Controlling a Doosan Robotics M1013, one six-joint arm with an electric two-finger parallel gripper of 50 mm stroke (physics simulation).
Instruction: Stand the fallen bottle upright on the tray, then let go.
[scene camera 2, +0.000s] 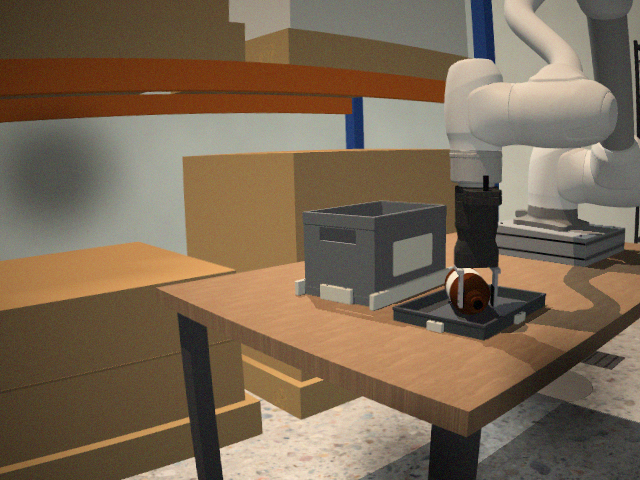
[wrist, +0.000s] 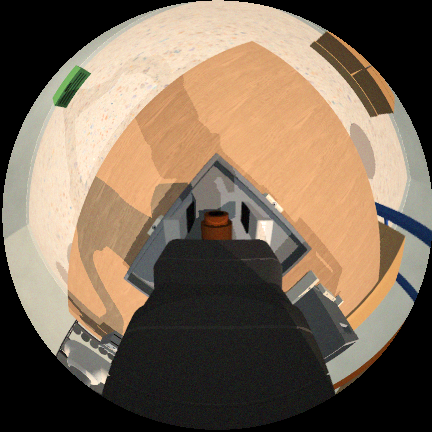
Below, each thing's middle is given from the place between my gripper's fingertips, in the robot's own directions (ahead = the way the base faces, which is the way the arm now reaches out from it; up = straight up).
Scene:
The brown bottle (scene camera 2: 477, 292) lies 60 mm behind my hand and 70 mm to the right of it.

